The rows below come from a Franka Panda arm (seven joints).
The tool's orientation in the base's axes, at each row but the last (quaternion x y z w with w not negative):
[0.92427, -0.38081, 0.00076, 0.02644]
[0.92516, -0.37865, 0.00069, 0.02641]
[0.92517, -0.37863, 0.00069, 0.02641]
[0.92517, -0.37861, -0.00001, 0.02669]
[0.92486, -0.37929, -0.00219, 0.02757]
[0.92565, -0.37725, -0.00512, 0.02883]
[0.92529, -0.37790, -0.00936, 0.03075]
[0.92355, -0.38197, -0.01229, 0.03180]
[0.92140, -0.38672, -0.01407, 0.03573]
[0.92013, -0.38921, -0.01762, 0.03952]
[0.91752, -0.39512, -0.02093, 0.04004]
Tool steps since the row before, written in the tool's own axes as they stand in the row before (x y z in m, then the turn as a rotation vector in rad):
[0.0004, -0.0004, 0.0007, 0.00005, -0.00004, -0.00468]
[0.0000, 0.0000, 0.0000, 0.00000, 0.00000, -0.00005]
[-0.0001, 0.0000, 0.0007, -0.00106, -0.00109, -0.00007]
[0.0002, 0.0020, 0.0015, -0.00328, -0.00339, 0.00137]
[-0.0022, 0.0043, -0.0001, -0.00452, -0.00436, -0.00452]
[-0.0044, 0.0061, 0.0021, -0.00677, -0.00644, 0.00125]
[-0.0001, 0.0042, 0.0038, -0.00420, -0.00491, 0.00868]
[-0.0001, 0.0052, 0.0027, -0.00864, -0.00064, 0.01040]
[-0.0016, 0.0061, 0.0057, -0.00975, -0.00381, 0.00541]
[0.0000, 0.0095, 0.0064, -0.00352, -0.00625, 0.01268]
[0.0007, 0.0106, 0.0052, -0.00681, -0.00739, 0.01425]
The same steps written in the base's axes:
[0.0006, 0.0000, -0.0007, 0.00015, 0.00022, 0.00467]
[0.0000, 0.0000, 0.0000, 0.00000, 0.00000, 0.00005]
[-0.0001, 0.0000, -0.0007, 0.00001, 0.00152, -0.00001]
[-0.0013, -0.0016, -0.0014, 0.00001, 0.00464, -0.00160]
[-0.0046, -0.0015, 0.0003, -0.00005, 0.00649, 0.00421]
[-0.0075, -0.0014, -0.0018, -0.00039, 0.00926, -0.00170]
[-0.0032, -0.0031, -0.0035, 0.00008, 0.00601, -0.00900]
[-0.0039, -0.0037, -0.0023, -0.00615, 0.00604, -0.01043]
[-0.0058, -0.0034, -0.0052, -0.00441, 0.00932, -0.00570]
[-0.0072, -0.0070, -0.0056, 0.00122, 0.00611, -0.01317]
[-0.0076, -0.0081, -0.0042, -0.00033, 0.00920, -0.01481]

